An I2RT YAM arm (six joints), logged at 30 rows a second.
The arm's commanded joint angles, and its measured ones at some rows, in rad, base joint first. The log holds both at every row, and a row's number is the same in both.
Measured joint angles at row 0: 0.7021, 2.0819, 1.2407, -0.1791, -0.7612, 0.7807
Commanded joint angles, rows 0 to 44: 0.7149, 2.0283, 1.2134, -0.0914, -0.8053, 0.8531; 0.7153, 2.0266, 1.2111, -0.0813, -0.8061, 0.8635; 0.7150, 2.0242, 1.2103, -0.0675, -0.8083, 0.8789; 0.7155, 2.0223, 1.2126, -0.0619, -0.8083, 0.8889; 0.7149, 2.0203, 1.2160, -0.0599, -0.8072, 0.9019; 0.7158, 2.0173, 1.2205, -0.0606, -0.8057, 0.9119; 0.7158, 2.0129, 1.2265, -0.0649, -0.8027, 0.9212; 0.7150, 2.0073, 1.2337, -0.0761, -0.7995, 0.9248; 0.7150, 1.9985, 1.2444, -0.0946, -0.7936, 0.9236; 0.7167, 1.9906, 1.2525, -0.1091, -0.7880, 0.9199; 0.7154, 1.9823, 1.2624, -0.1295, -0.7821, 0.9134; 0.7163, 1.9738, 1.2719, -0.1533, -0.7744, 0.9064; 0.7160, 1.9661, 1.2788, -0.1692, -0.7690, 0.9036; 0.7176, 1.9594, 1.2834, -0.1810, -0.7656, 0.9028; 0.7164, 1.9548, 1.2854, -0.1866, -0.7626, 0.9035; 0.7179, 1.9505, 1.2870, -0.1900, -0.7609, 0.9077; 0.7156, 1.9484, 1.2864, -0.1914, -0.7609, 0.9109; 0.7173, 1.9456, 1.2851, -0.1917, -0.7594, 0.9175; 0.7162, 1.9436, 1.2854, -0.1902, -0.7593, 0.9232; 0.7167, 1.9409, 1.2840, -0.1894, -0.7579, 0.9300; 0.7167, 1.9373, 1.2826, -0.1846, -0.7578, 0.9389; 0.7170, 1.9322, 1.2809, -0.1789, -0.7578, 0.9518; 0.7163, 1.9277, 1.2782, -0.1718, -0.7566, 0.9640; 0.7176, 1.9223, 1.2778, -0.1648, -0.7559, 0.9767; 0.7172, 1.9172, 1.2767, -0.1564, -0.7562, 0.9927; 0.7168, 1.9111, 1.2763, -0.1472, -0.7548, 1.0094; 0.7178, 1.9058, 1.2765, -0.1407, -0.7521, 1.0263; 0.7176, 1.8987, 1.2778, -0.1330, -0.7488, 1.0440; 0.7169, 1.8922, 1.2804, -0.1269, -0.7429, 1.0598; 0.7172, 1.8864, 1.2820, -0.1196, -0.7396, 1.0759; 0.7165, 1.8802, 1.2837, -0.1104, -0.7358, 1.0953; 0.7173, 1.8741, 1.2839, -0.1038, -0.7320, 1.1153; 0.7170, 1.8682, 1.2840, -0.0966, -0.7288, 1.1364; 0.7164, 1.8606, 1.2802, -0.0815, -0.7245, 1.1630; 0.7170, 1.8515, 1.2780, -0.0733, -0.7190, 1.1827; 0.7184, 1.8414, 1.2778, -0.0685, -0.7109, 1.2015; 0.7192, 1.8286, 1.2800, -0.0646, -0.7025, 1.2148; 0.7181, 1.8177, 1.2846, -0.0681, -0.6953, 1.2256; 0.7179, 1.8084, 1.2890, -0.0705, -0.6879, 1.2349; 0.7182, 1.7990, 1.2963, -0.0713, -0.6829, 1.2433; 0.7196, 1.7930, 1.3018, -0.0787, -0.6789, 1.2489; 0.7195, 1.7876, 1.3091, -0.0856, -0.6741, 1.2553; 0.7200, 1.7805, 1.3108, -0.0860, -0.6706, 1.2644; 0.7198, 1.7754, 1.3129, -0.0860, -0.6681, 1.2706; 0.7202, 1.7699, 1.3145, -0.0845, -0.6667, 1.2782
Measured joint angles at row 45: 0.7155, 1.8133, 1.2892, -0.1028, -0.6926, 1.2167
